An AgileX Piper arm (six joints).
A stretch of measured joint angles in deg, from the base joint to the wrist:
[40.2 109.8 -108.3 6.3 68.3 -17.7]
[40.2 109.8 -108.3 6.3 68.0 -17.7]
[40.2 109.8 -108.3 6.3 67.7 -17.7]
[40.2 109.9 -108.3 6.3 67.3 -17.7]
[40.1 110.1 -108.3 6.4 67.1 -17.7]
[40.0 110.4 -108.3 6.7 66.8 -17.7]
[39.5 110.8 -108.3 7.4 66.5 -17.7]
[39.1 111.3 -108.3 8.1 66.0 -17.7]
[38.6 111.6 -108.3 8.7 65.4 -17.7]
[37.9 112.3 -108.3 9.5 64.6 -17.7]
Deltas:
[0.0 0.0 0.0 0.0 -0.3 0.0]
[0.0 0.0 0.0 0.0 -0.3 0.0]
[0.0 0.1 0.0 0.0 -0.4 0.0]
[-0.1 0.2 0.0 0.1 -0.2 0.0]
[-0.1 0.3 0.0 0.3 -0.3 0.0]
[-0.5 0.4 0.0 0.7 -0.3 0.0]
[-0.4 0.5 0.0 0.7 -0.5 0.0]
[-0.5 0.3 0.0 0.6 -0.6 0.0]
[-0.7 0.7 0.0 0.8 -0.8 0.0]

